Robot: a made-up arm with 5 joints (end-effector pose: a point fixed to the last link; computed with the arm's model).
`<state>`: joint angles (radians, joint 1 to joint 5).
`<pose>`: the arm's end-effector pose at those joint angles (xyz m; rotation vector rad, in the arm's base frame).
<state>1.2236 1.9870 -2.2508 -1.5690 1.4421</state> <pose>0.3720 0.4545 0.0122 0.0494 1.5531 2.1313</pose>
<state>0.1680 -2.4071 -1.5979 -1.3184 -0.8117</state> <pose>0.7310 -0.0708 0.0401 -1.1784 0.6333 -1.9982</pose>
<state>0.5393 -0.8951 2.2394 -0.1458 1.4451</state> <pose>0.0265 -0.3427 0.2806 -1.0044 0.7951 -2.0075</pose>
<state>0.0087 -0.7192 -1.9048 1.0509 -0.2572</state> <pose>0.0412 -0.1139 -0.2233 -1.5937 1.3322 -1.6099</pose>
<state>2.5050 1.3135 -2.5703 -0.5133 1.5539</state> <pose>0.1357 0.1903 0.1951 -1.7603 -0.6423 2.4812</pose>
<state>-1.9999 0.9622 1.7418 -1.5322 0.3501</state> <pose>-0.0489 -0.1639 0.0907 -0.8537 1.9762 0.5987</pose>
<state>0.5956 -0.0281 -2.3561 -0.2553 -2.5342</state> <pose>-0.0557 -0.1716 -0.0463 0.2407 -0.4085 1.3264</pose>
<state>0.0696 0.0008 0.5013 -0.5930 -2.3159</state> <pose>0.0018 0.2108 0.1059 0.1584 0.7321 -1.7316</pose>
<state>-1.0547 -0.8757 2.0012 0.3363 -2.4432</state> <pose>-0.1462 0.4212 0.1991 -1.0002 0.2747 -0.7522</pose>
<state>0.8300 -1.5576 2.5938 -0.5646 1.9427</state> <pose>0.3788 -0.3069 0.2040 -0.9703 1.0406 -0.3521</pose>
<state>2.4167 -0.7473 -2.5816 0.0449 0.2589</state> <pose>0.2001 0.1617 -0.2083 0.5430 2.1219 -0.3647</pose>
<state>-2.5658 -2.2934 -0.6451 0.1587 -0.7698</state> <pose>0.3175 -0.2463 -0.1348 1.1574 -0.0217 1.7243</pose>
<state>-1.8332 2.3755 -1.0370 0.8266 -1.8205</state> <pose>0.4291 0.0545 -0.0365 1.2132 -1.5722 -0.6645</pose>
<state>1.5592 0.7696 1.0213 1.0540 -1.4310</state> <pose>0.0811 0.6331 0.3518 0.8756 -0.9172 -1.6791</pose>
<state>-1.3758 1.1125 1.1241 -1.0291 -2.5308</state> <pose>0.0694 -0.2586 -0.1918 -0.8079 -0.6640 -0.9927</pose>
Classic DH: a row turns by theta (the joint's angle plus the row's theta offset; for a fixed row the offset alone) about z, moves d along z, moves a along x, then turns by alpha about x. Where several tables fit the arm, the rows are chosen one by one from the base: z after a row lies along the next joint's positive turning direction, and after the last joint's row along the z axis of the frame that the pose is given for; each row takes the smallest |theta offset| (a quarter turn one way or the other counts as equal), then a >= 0, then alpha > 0; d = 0 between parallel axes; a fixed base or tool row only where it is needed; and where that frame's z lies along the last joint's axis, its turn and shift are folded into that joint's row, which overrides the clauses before.
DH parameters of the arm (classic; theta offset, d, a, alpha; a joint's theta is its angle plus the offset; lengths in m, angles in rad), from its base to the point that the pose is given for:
base (fixed): 1.5708 0.0316 0 1.5708
joint 1: -1.5708 0.2965 0.0453 1.5708
joint 2: -1.5708 -0.0328 0.3716 1.5708
joint 3: -1.5708 -0.1034 0.0618 -1.5708
joint 4: 0 -0.0457 0.2154 1.5708
joint 5: 0.3318 0 0.1197 0
tool (fixed): -1.9026 0.1385 0 0

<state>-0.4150 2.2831 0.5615 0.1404 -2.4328</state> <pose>0.5294 0.1498 -0.3988 1.7659 -1.6354 -0.5620</pose>
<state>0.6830 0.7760 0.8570 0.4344 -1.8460</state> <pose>-0.0151 0.5703 -0.0858 0.8337 -0.7791 -1.3624</pose>
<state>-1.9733 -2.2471 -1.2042 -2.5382 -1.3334</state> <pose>0.5950 0.4621 0.0442 0.2940 -2.2209 -1.8406</pose>
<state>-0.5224 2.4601 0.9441 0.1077 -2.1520</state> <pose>0.6669 0.0931 -0.4422 1.1842 -2.1067 0.0530</pose>
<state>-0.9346 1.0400 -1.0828 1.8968 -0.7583</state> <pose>0.5633 -0.3996 -0.2517 -1.7008 -1.2134 -2.0066</pose>
